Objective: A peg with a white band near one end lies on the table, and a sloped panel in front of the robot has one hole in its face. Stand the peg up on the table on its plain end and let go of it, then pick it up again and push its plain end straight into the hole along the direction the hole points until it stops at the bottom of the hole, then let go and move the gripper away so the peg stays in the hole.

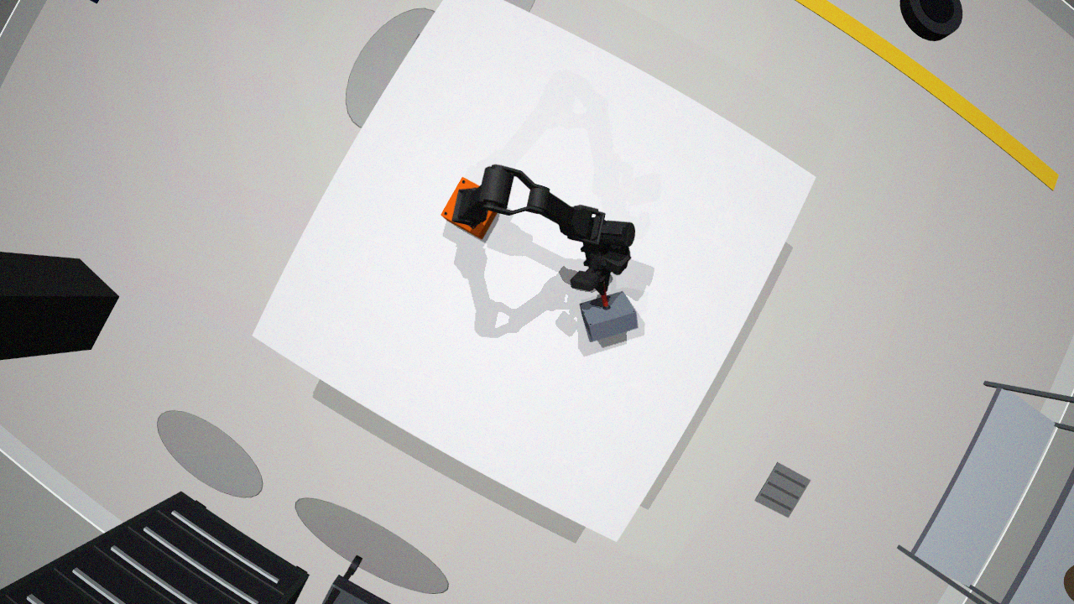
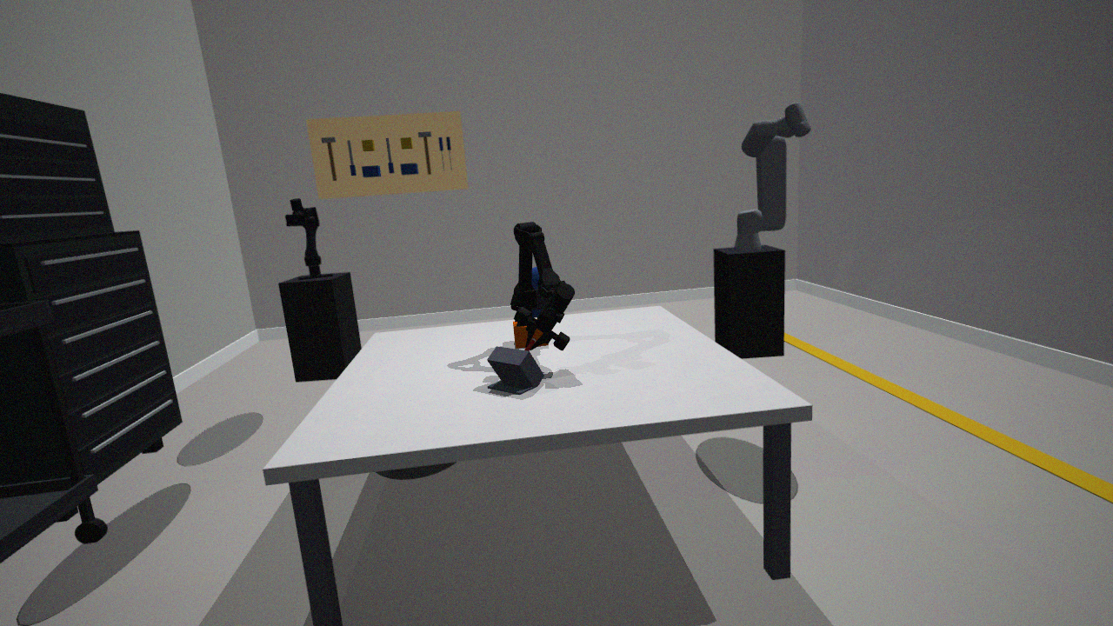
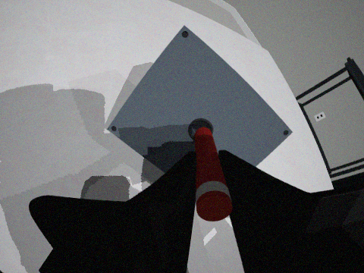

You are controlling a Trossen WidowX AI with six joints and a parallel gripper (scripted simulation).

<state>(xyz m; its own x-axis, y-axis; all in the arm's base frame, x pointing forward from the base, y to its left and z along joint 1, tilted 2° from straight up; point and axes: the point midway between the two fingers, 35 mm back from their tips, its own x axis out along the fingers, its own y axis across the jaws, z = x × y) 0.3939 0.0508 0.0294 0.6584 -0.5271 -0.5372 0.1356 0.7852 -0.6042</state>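
Right now the panel is 50 mm ahead of my gripper tip, 40 mm to the right of it and 40 mm below it. The rest, counted from my gripper tip: red peg (10 mm behind, 10 mm to the left, 10 mm above).
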